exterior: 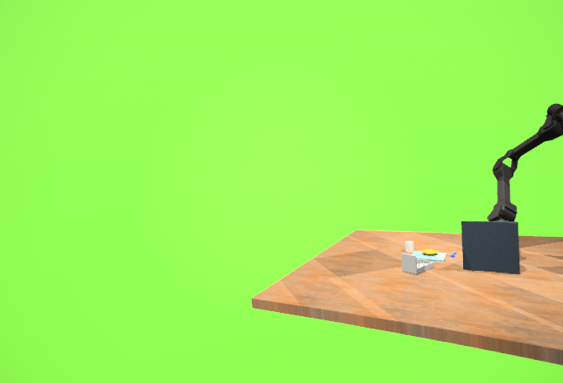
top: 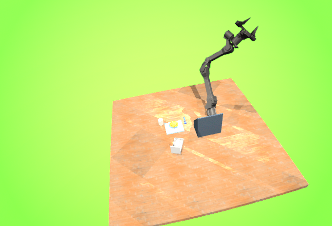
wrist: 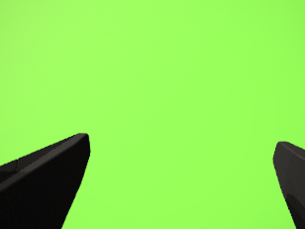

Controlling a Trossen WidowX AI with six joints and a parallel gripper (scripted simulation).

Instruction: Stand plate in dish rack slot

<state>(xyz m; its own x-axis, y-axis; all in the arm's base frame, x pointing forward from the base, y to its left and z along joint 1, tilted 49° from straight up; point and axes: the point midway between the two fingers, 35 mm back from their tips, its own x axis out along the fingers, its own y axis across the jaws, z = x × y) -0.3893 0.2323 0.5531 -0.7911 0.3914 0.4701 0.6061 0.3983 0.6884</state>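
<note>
Right now my gripper tip is 730 mm above the yellow plate, 660 mm short of it and 170 mm to the right of it. From my gripper tip the other things lie so: light blue mat (740 mm below, 660 mm ahead, 200 mm to the left); then blue utensil (740 mm below, 560 mm ahead, 140 mm to the left); then white dish rack (720 mm below, 660 mm ahead, 400 mm to the left).
</note>
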